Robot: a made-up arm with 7 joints.
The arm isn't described. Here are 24 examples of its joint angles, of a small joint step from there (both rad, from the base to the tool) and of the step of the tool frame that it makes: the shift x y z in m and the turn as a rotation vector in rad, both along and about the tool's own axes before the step.
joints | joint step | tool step
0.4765 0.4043 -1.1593 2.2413 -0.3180 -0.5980 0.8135 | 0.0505 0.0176 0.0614 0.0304 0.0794 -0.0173 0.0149 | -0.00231 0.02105 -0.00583 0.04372 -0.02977 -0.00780
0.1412 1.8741 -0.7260 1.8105 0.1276 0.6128 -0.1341 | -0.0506 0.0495 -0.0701 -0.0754 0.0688 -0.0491 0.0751 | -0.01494 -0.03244 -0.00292 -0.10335 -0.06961 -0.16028
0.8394 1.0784 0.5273 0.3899 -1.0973 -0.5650 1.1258 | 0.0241 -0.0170 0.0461 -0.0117 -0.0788 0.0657 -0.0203 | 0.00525 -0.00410 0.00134 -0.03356 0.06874 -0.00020
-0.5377 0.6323 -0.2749 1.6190 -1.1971 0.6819 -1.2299 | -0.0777 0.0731 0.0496 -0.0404 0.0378 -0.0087 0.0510 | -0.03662 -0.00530 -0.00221 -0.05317 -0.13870 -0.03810
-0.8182 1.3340 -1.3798 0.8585 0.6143 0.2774 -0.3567 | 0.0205 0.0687 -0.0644 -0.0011 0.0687 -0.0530 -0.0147 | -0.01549 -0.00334 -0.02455 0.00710 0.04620 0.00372
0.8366 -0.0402 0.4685 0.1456 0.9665 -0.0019 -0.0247 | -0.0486 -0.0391 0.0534 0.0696 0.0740 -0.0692 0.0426 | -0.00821 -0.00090 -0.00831 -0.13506 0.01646 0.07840
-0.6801 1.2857 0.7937 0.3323 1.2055 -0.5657 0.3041 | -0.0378 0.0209 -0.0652 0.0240 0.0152 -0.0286 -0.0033 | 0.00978 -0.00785 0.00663 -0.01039 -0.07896 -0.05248
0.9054 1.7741 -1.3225 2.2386 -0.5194 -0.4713 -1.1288 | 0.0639 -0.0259 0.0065 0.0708 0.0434 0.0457 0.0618 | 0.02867 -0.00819 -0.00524 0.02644 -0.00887 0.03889
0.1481 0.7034 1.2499 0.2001 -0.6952 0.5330 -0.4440 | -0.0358 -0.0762 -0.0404 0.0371 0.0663 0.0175 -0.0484 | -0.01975 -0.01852 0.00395 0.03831 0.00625 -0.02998
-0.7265 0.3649 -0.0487 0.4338 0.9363 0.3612 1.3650 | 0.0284 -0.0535 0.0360 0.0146 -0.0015 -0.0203 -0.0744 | 0.01516 -0.01890 -0.01257 0.00500 -0.03308 0.03293
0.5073 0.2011 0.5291 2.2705 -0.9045 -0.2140 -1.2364 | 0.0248 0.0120 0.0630 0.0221 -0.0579 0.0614 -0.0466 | 0.00983 -0.01080 -0.01281 0.12907 -0.06946 0.07915
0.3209 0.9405 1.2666 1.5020 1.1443 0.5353 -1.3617 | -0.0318 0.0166 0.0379 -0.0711 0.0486 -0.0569 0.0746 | 0.01486 -0.00969 -0.00908 -0.05808 0.04468 -0.02935
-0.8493 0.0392 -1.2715 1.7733 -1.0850 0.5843 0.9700 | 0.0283 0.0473 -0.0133 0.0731 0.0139 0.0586 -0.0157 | -0.01072 0.01024 0.00588 0.02479 0.04356 0.01580
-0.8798 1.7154 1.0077 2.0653 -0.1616 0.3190 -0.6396 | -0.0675 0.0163 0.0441 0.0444 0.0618 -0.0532 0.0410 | 0.01038 0.00870 0.01129 -0.14612 0.00683 0.05001
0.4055 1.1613 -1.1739 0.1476 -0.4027 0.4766 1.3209 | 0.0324 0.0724 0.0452 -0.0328 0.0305 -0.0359 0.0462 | -0.02623 -0.01532 -0.03569 -0.13108 -0.02965 0.04782
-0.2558 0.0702 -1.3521 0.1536 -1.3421 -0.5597 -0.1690 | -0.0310 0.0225 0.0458 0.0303 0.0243 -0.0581 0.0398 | 0.00767 -0.00306 0.01014 -0.06196 0.00352 0.07386
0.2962 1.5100 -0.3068 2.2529 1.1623 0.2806 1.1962 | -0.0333 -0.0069 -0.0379 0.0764 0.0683 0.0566 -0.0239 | 0.01335 -0.02293 -0.00554 -0.14758 -0.01647 0.02568
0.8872 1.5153 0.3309 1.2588 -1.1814 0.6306 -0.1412 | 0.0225 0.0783 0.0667 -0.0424 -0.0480 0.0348 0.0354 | -0.00210 -0.02534 -0.03504 0.09767 0.05493 -0.10822
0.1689 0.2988 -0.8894 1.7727 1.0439 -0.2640 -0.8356 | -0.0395 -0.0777 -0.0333 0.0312 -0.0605 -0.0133 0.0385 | -0.02311 -0.00822 0.01644 -0.10359 -0.00994 -0.04524
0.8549 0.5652 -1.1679 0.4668 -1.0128 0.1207 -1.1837 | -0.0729 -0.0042 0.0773 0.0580 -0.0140 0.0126 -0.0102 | 0.01113 0.01670 0.01254 -0.01691 0.05900 0.00123
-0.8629 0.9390 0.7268 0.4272 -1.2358 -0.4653 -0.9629 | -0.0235 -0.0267 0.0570 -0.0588 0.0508 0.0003 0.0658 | -0.02570 0.01123 0.01622 -0.07724 0.04853 -0.12586
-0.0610 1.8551 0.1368 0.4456 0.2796 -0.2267 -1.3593 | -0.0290 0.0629 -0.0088 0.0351 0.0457 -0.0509 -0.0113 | 0.03132 -0.00251 0.01021 -0.06074 0.05462 0.08423
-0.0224 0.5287 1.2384 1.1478 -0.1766 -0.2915 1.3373 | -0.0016 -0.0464 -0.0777 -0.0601 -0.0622 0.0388 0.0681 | -0.00417 -0.04277 -0.00266 -0.19392 0.02793 -0.11724
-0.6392 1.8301 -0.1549 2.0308 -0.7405 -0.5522 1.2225 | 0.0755 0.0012 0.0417 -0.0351 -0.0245 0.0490 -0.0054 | -0.03126 -0.00790 0.00994 -0.06216 0.15837 -0.05826
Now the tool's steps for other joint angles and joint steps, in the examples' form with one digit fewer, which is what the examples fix.
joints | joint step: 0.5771 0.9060 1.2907 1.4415 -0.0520 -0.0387 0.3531 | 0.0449 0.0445 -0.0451 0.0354 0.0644 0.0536 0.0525
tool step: 0.0257 0.0057 0.0091 -0.0921 -0.0283 0.0339
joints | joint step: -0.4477 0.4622 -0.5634 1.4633 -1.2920 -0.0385 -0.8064 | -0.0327 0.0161 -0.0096 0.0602 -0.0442 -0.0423 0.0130
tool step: 0.0086 0.0080 -0.0019 -0.0248 -0.0357 0.0739
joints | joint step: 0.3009 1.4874 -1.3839 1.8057 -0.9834 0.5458 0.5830 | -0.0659 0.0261 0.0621 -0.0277 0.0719 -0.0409 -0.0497
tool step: -0.0043 -0.0149 0.0002 -0.0416 -0.0151 0.0195
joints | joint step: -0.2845 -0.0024 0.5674 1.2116 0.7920 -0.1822 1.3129 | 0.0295 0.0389 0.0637 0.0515 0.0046 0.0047 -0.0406
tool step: 0.0347 0.0178 0.0066 0.0776 -0.0822 0.0090
